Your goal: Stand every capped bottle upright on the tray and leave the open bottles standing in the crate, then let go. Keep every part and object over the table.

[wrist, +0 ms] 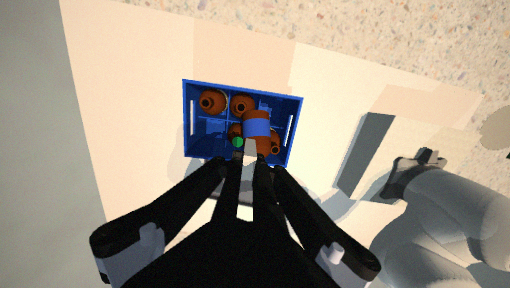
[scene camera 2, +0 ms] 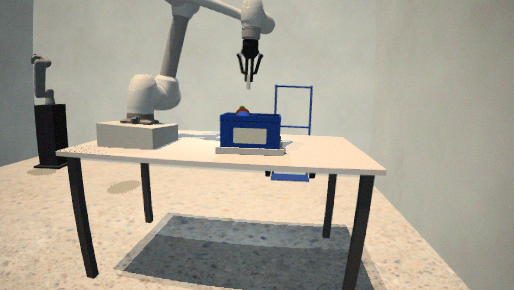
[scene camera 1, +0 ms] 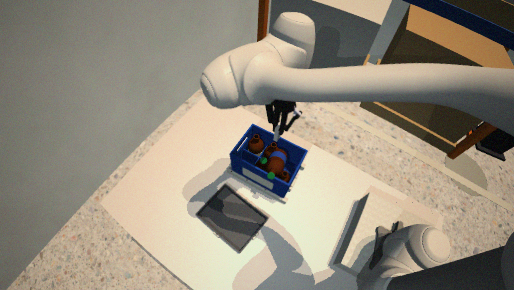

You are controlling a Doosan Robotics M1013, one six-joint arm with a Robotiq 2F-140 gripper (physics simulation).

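Places are measured from the arm's base along level axes (x up, y left, z back), in millimetres.
Pixels of known places: gripper, fingertip midpoint: [wrist: 249, 147] [scene camera 2: 248, 89] [scene camera 1: 277, 138]; arm's base at its link origin: [wrist: 409, 178] [scene camera 2: 140, 122].
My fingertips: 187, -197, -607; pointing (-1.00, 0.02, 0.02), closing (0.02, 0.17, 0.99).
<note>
Ahead of a thing's pixels: the offset from my fingertips to its top centre, as dx, dy, dz. "*": to the spot under its first point. Level surfaces: height alone.
My gripper [scene camera 1: 277, 134] [scene camera 2: 248, 85] [wrist: 249, 147] is shut with nothing between its fingers, above the blue crate @[-119, -4, -20] [scene camera 1: 237, 165] [scene camera 2: 226, 132] [wrist: 186, 120]. A brown capped bottle with a blue band @[-83, +37, +22] [scene camera 1: 277, 159] [scene camera 2: 242, 112] [wrist: 256, 127] lies across the top of other bottles in the crate. A second green-capped bottle @[-131, +35, -29] [scene camera 1: 264, 160] [wrist: 237, 142] is lower in the crate, its body mostly hidden. Open brown bottles stand in the crate: one @[-131, -63, -103] [scene camera 1: 256, 144] [wrist: 212, 102] in a corner, one @[-131, -53, -19] [wrist: 242, 106] beside it, one @[-129, +56, +65] [scene camera 1: 285, 176] [wrist: 274, 146] at the opposite end. The dark tray @[* -289, +276, -53] [scene camera 1: 235, 220] holds no bottle.
The crate rests on a pale base @[* -279, -108, -13] [scene camera 2: 250, 151] on the table @[dx -294] [scene camera 1: 150, 200] [scene camera 2: 325, 152]. The tray lies close beside the crate. The arm's mounting block [scene camera 1: 350, 230] [scene camera 2: 135, 135] stands at the table's other end. A blue hand cart [scene camera 2: 275, 107] stands behind the table.
</note>
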